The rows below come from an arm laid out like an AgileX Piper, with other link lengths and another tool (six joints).
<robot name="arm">
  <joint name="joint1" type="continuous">
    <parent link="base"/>
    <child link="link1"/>
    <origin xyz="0 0 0.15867"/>
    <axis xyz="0 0 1"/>
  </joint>
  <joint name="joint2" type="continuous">
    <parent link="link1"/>
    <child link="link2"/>
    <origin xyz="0 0 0" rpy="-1.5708 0 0"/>
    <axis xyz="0 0 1"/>
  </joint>
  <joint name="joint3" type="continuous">
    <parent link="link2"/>
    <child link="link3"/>
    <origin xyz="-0.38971 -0.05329 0"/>
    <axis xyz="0 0 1"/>
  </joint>
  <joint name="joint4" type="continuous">
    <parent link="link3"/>
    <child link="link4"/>
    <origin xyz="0.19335 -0.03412 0" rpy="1.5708 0 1.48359"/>
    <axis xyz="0 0 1"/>
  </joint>
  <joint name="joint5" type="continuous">
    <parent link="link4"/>
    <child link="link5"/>
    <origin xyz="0 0 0" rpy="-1.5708 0 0"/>
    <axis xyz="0 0 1"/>
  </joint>
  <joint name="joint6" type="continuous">
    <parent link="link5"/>
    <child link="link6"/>
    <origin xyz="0 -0.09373 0" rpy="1.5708 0 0"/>
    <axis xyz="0 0 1"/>
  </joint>
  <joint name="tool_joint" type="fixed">
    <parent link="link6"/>
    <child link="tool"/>
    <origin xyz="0.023 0.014 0.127" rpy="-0.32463 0 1.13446"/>
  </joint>
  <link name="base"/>
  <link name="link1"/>
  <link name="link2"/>
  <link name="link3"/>
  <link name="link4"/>
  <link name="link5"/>
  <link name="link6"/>
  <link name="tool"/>
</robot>
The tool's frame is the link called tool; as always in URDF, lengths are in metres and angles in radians. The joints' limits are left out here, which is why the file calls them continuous.
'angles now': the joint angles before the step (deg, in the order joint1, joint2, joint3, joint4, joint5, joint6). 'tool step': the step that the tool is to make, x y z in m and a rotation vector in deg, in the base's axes. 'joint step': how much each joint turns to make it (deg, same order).
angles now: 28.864 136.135 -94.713 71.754 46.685 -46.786
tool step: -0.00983 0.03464 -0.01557 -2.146 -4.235 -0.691
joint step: 5.306 0.930 -0.002 1.545 -7.916 -1.605
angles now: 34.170 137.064 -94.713 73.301 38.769 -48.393
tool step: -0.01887 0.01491 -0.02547 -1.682 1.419 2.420
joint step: 2.416 2.424 -0.002 -0.205 -0.409 -0.291
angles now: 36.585 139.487 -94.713 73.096 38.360 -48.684
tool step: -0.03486 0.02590 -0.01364 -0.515 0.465 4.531
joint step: 4.128 1.432 -0.001 0.642 0.011 -1.261
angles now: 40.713 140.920 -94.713 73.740 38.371 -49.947
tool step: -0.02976 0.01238 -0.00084 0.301 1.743 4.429
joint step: 2.257 0.345 0.002 -0.394 2.655 -0.002
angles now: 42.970 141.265 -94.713 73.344 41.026 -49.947
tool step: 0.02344 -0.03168 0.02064 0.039 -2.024 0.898
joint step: -4.326 -2.588 0.000 -4.317 3.312 -0.064
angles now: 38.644 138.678 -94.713 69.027 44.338 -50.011
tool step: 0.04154 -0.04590 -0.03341 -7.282 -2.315 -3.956
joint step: -4.432 1.397 0.001 -8.897 -3.387 4.114
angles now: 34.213 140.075 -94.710 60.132 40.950 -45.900
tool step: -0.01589 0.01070 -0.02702 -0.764 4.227 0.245
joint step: 1.448 3.247 -0.099 1.555 0.634 0.776
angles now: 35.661 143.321 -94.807 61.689 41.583 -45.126
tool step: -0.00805 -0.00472 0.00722 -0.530 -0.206 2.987
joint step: 0.009 -1.021 0.055 -2.515 2.112 0.109
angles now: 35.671 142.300 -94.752 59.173 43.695 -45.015
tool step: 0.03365 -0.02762 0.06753 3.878 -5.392 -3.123
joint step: -4.645 -7.188 0.115 -0.412 1.383 -0.460
